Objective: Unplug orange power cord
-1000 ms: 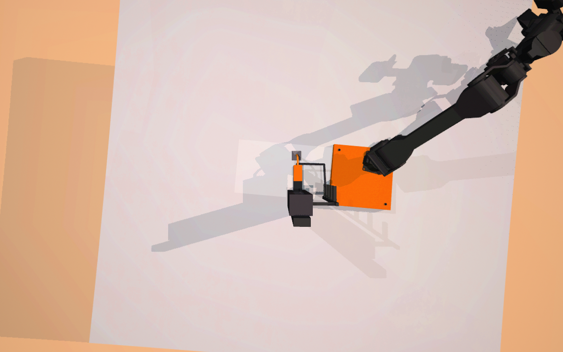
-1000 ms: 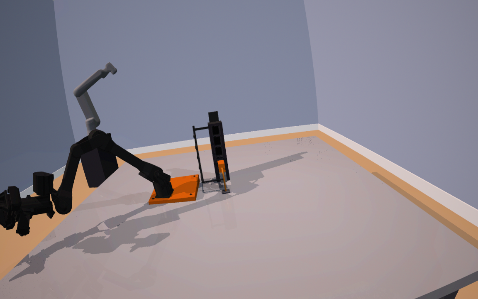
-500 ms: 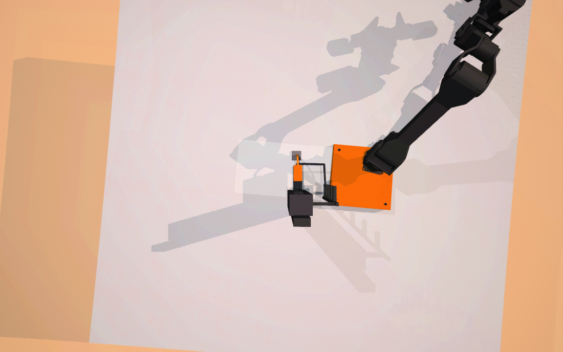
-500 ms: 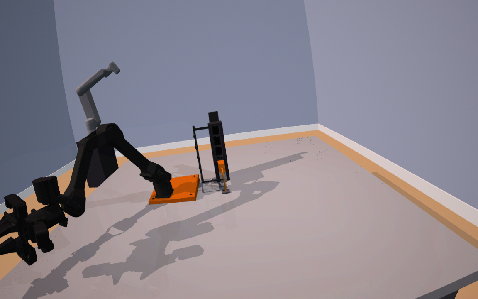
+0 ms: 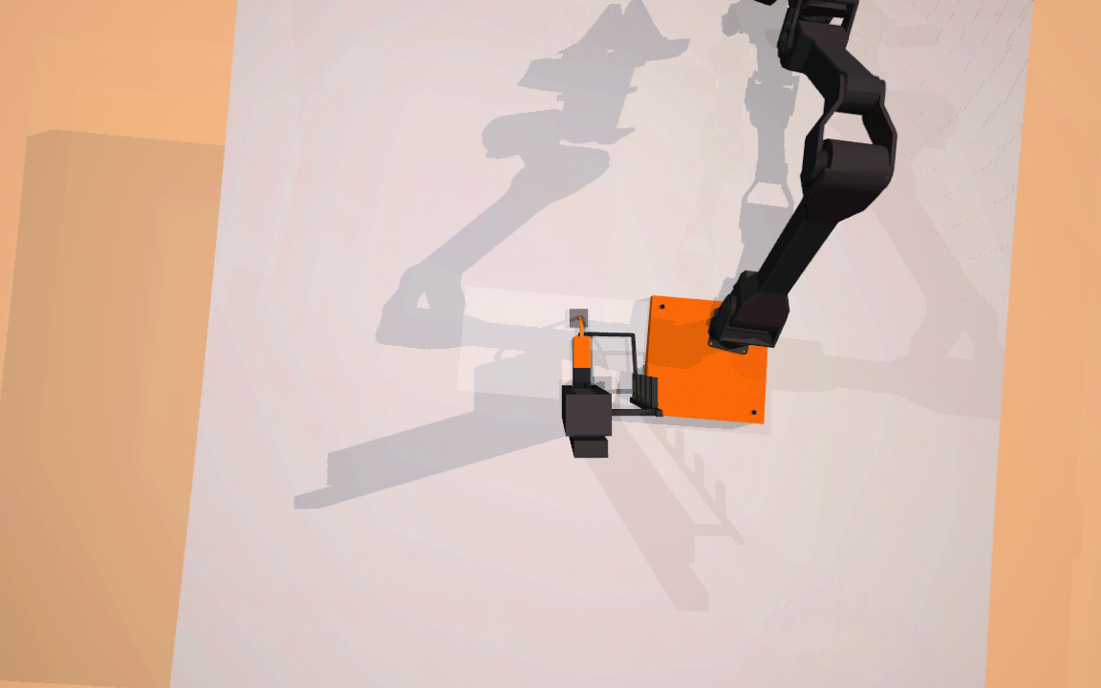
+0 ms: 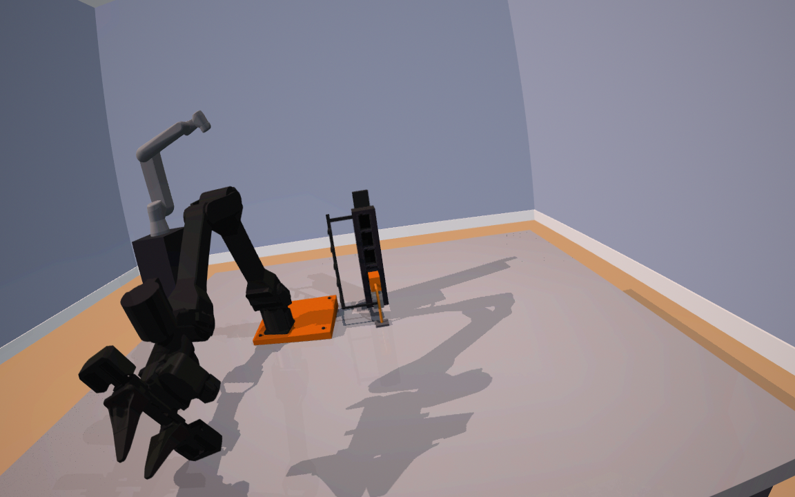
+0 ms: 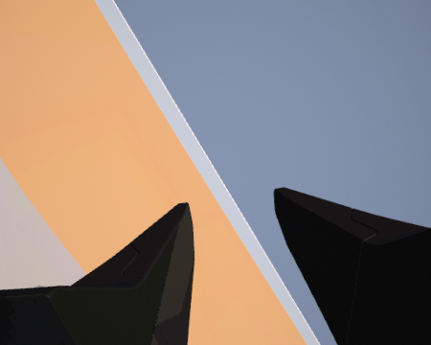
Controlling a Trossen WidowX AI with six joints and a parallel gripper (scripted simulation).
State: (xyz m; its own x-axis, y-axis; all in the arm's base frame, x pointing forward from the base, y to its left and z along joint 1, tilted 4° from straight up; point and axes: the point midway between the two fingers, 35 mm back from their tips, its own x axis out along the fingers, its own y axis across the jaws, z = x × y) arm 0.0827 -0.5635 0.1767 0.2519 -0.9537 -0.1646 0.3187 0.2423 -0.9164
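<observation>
My gripper tip is now 13 cm short of the orange plug, 72 cm to the right of it and 5 cm above it. Round my gripper tip: dark power strip block: 12 cm ahead, 79 cm to the left, 2 cm below.
</observation>
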